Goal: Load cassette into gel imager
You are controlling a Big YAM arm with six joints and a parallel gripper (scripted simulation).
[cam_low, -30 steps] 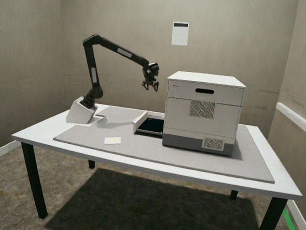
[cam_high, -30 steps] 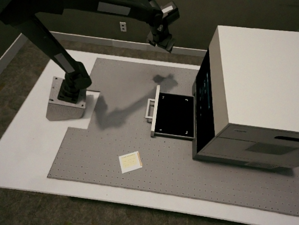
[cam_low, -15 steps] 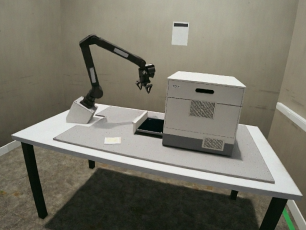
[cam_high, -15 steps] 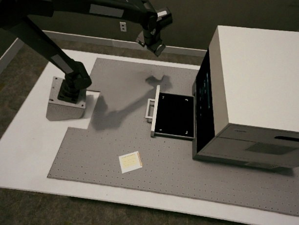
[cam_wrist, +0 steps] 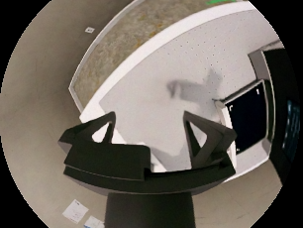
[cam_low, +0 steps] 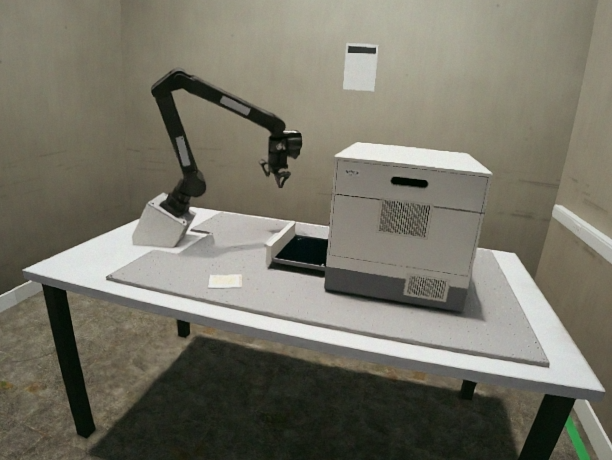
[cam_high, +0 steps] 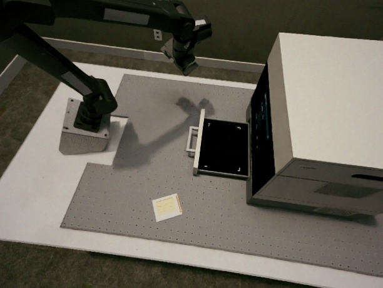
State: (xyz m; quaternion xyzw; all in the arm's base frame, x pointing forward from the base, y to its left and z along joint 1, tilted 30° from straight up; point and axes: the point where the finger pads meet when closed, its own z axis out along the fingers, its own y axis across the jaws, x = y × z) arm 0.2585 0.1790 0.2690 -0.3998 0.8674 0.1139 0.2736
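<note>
Right now the cassette is 30 mm behind my hand, 510 mm to the right of it and 210 mm below it. The rest, counted from my hand: drawer 200 mm ahead, 270 mm to the right, 180 mm below.
</note>
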